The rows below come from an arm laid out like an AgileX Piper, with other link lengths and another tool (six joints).
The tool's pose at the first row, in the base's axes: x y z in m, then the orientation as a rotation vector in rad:
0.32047 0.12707 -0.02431 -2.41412 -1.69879 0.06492
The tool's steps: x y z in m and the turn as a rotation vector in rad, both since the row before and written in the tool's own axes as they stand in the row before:
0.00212 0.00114 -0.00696 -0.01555 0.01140 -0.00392
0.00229 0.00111 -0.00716 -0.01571 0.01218 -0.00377
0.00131 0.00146 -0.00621 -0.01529 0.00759 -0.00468
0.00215 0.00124 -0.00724 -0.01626 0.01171 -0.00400
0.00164 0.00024 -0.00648 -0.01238 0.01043 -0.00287
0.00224 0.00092 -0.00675 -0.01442 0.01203 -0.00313
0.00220 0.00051 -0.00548 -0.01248 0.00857 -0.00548
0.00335 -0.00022 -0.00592 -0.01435 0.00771 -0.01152
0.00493 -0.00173 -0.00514 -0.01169 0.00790 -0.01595
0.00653 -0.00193 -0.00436 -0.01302 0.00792 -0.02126
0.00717 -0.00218 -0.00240 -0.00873 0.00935 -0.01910
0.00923 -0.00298 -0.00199 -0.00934 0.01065 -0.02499
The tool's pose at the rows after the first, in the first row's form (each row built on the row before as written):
0.32326 0.12779 -0.01753 -2.41750 -1.70537 0.03747
0.32597 0.12861 -0.01048 -2.42061 -1.71137 0.00885
0.32844 0.12849 -0.00446 -2.42431 -1.72012 -0.01407
0.33097 0.12907 0.00274 -2.42736 -1.72660 -0.04283
0.33220 0.12957 0.00930 -2.42901 -1.73058 -0.06660
0.33418 0.13033 0.01615 -2.43098 -1.73488 -0.09419
0.33559 0.13134 0.02182 -2.43104 -1.74268 -0.11624
0.33660 0.13356 0.02817 -2.42752 -1.75889 -0.13971
0.33653 0.13785 0.03411 -2.41806 -1.77946 -0.16152
0.33660 0.14381 0.03957 -2.40461 -1.80690 -0.18521
0.33644 0.15077 0.04324 -2.38899 -1.82943 -0.20633
0.33588 0.15994 0.04694 -2.36756 -1.85860 -0.23012

